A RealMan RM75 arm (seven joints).
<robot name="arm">
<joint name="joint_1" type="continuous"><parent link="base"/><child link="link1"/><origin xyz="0 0 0.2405"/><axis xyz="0 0 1"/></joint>
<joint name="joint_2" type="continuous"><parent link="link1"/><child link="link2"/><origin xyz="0 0 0"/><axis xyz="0 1 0"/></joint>
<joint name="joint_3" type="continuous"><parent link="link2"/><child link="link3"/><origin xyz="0 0 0.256"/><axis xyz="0 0 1"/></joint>
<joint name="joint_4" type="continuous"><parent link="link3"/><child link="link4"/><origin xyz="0 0 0"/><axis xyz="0 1 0"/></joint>
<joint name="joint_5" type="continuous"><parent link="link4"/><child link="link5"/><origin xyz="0 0 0.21"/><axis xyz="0 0 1"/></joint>
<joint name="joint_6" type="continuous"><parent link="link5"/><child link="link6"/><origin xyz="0 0 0"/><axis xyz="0 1 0"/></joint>
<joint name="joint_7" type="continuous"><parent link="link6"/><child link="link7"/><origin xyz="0 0 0.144"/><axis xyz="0 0 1"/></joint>
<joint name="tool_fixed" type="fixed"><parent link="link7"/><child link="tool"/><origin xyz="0 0 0"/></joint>
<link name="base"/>
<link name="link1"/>
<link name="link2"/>
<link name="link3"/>
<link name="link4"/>
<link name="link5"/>
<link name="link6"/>
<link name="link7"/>
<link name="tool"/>
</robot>
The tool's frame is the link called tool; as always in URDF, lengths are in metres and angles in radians. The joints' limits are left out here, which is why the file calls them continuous.
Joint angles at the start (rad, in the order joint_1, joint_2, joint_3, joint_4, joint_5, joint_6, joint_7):
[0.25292 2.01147 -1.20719 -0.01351 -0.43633 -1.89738 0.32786]
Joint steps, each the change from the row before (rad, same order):
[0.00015 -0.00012 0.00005 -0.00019 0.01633 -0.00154 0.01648]
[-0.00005 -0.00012 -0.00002 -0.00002 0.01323 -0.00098 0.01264]
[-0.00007 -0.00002 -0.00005 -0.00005 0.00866 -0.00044 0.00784]
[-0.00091 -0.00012 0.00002 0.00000 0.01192 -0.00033 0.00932]
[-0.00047 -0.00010 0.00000 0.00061 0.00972 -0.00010 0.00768]
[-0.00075 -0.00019 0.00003 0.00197 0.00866 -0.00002 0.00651]
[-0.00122 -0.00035 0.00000 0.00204 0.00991 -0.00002 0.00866]
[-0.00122 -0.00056 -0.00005 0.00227 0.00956 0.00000 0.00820]
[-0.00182 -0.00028 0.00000 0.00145 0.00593 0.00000 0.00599]
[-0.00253 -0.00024 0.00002 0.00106 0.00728 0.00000 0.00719]
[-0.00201 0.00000 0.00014 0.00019 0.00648 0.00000 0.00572]
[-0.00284 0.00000 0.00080 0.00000 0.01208 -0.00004 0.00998]
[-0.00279 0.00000 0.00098 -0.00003 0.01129 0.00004 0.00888]
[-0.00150 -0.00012 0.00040 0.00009 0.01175 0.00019 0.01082]
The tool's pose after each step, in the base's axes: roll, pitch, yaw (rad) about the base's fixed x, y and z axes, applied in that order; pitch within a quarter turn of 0, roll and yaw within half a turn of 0; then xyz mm. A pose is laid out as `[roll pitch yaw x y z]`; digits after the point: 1 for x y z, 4 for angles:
[-1.4413 0.7692 0.6765 328.5 227.7 56.1]
[-1.4238 0.7766 0.6853 329.1 227.9 57.8]
[-1.4123 0.7811 0.6909 329.6 228.0 58.9]
[-1.3968 0.7856 0.6973 330.4 227.9 60.5]
[-1.3843 0.7897 0.7022 331.1 227.8 61.6]
[-1.3735 0.7935 0.7046 332.1 227.5 62.6]
[-1.3609 0.7988 0.7077 333.2 227.0 63.7]
[-1.3490 0.8037 0.7104 334.4 226.4 64.8]
[-1.3412 0.8076 0.7114 335.4 225.7 65.5]
[-1.3313 0.8120 0.7132 336.5 224.8 66.4]
[-1.3221 0.8149 0.7158 337.4 224.2 67.2]
[-1.3042 0.8192 0.7223 338.8 223.3 68.8]
[-1.2872 0.8226 0.7284 340.1 222.5 70.3]
[-1.2698 0.8277 0.7365 341.2 222.0 71.8]

